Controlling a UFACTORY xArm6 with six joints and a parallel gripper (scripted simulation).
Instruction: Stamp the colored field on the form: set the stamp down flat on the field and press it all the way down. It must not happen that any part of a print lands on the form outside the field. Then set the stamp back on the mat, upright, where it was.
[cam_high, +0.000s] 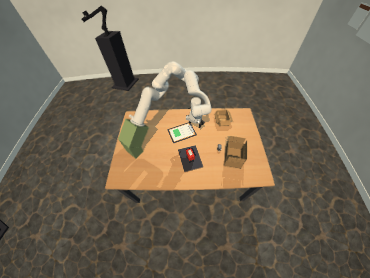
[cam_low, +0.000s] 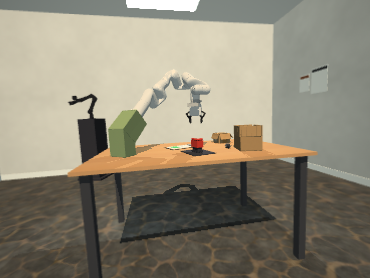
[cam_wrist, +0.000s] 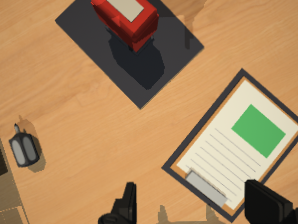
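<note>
Now: hand 220 mm to the left of the red stamp, 160 mm above it and 30 mm short of it. The rest, counted from my hand: small dark object: 250 mm ahead, 200 mm below, 50 mm to the right; form: 210 mm below, 130 mm behind, 50 mm to the left; dark mat: 220 mm to the right, 210 mm below, 30 mm ahead.
</note>
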